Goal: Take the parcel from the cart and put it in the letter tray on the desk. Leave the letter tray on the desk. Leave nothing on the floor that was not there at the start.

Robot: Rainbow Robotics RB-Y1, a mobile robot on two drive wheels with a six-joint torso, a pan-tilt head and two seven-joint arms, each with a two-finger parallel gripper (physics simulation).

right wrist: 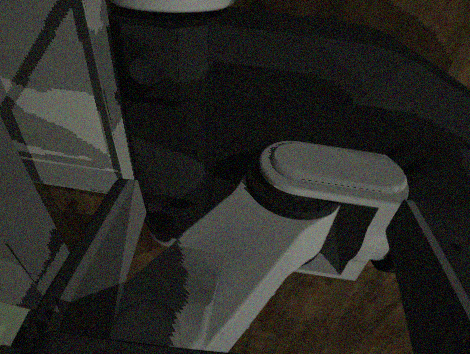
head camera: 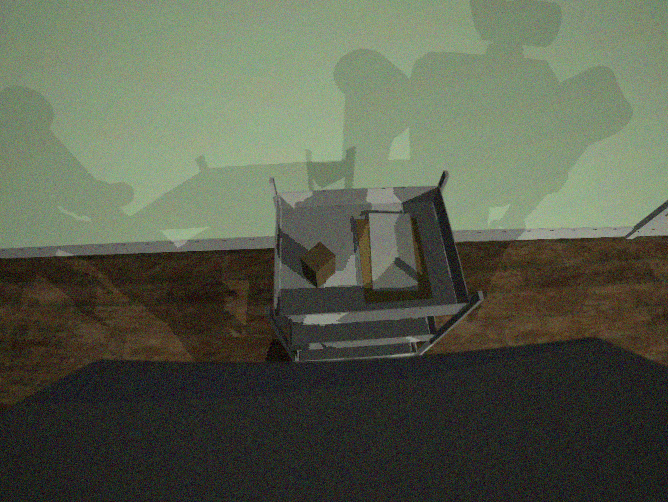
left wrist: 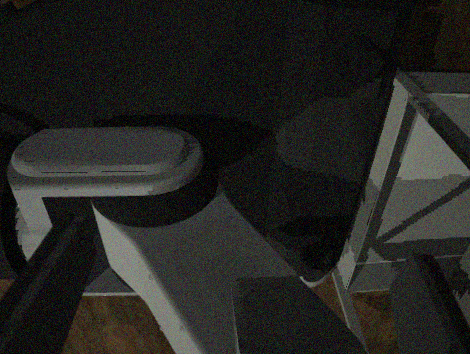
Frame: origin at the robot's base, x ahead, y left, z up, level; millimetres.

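Where they show: left gripper, fingertip midpoint: [left wrist: 246, 255]; right gripper, fingertip midpoint: [right wrist: 267, 206].
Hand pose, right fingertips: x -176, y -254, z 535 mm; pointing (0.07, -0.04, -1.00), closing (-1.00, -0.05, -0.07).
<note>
Each offset is from my right fingertips to the top centre of the thing. "pt": to the spot under its first point. Level surfaces: height alone.
The cart [head camera: 372, 313] [left wrist: 382, 165] [right wrist: 124, 155] stands close in front of me, against the wall. On its top shelf, at the left, lies a small brown box @(392 mm ahead, 281 mm left, 218 mm up) [head camera: 324, 261], turned at an angle, which looks like the parcel. To its right lies a brown-yellow tray or box @(pt 438 mm ahead, 168 mm left, 138 mm up) [head camera: 364, 253] with a pale block @(444 mm ahead, 97 mm left, 141 mm up) [head camera: 389, 242] in or on it; what these are is unclear. My left gripper [left wrist: 246, 255] is open and empty, beside the cart. My right gripper [right wrist: 267, 206] is open and empty, on the cart's other side. Neither gripper shows in the head view. The desk and letter tray do not show.
My dark body [head camera: 334, 426] hides the near floor and the cart's lower front. The green wall [head camera: 162, 124] with its pale baseboard @(pt 837 mm ahead, 1192 mm left, 456 mm down) [head camera: 135, 245] rises behind the cart. Wooden floor @(534 mm down) [head camera: 550, 280] lies on both sides. A pale door edge [head camera: 656, 221] shows at the far right. Shadows fall over the cart.
</note>
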